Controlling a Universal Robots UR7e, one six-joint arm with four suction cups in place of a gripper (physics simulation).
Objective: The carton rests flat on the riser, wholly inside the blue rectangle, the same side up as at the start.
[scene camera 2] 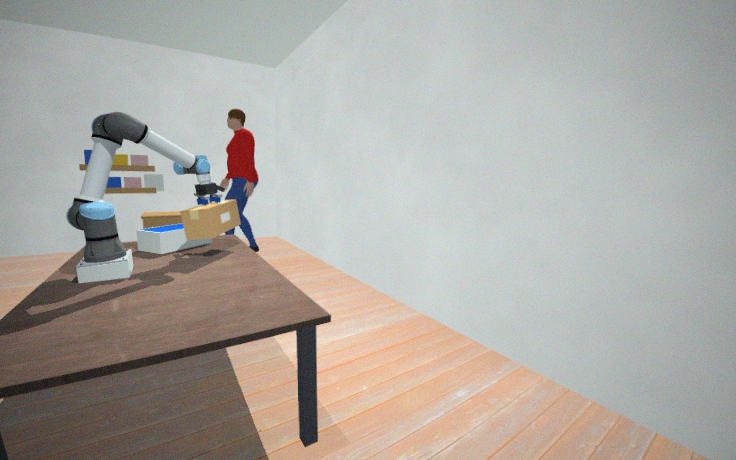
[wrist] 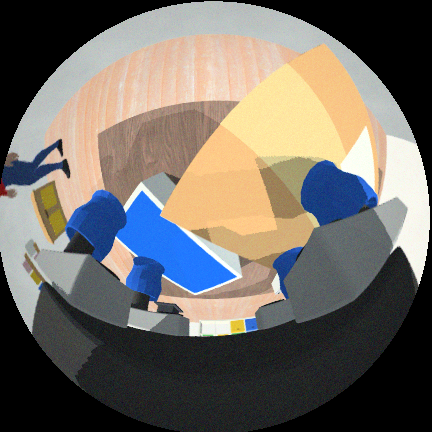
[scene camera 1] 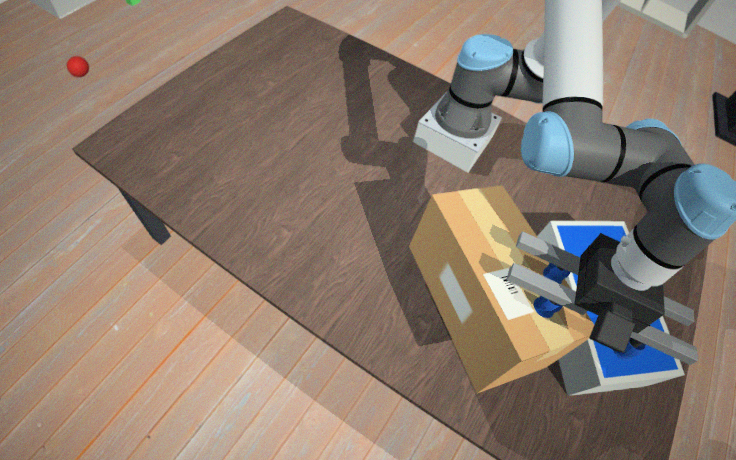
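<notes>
The brown carton (scene camera 1: 455, 233) (scene camera 2: 206, 225) (wrist: 280, 110) is off the table and tilted, its tape and white label on the upper face. My suction gripper (scene camera 1: 607, 287) (scene camera 2: 207, 200) (wrist: 215, 242) holds it by two blue cups near one edge of that face; the other two cups hang beside it, over the riser. The white riser (scene camera 1: 583, 368) (scene camera 2: 157, 242) (wrist: 161, 186) stands on the table. Its blue rectangle (scene camera 1: 640, 363) (scene camera 2: 162, 228) (wrist: 170, 250) is partly hidden. The carton is mostly to the left of the riser in scene camera 1; whether they touch is unclear.
The arm's base (scene camera 1: 455, 146) (scene camera 2: 104, 269) stands on the dark wooden table (scene camera 1: 244, 162) (scene camera 2: 217, 303). A person in red and blue (scene camera 2: 241, 157) stands beyond the table's far end. Wall shelves (scene camera 2: 116, 168) hold coloured boxes. A red ball (scene camera 1: 78, 66) lies on the floor.
</notes>
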